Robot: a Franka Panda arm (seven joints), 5 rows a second.
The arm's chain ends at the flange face. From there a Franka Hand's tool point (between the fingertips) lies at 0.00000 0.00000 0.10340 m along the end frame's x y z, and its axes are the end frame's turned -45 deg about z.
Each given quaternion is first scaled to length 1.
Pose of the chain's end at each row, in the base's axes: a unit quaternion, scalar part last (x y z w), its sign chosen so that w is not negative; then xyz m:
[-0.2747, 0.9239, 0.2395, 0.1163, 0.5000, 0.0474, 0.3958]
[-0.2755, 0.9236, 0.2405, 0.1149, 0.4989, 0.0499, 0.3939]
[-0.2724, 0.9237, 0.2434, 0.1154, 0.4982, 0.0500, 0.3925]
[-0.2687, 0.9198, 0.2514, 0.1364, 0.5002, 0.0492, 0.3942]
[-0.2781, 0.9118, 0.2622, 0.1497, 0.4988, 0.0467, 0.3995]
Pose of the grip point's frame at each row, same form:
[-0.6074, 0.7485, 0.1768, 0.1991, 0.5086, 0.0998, 0.3071]
[-0.6080, 0.7479, 0.1782, 0.1982, 0.5071, 0.1024, 0.3052]
[-0.6052, 0.7492, 0.1807, 0.1998, 0.5065, 0.1030, 0.3041]
[-0.6002, 0.7469, 0.1801, 0.2222, 0.5122, 0.1046, 0.3077]
[-0.6059, 0.7360, 0.1850, 0.2387, 0.5119, 0.1048, 0.3150]

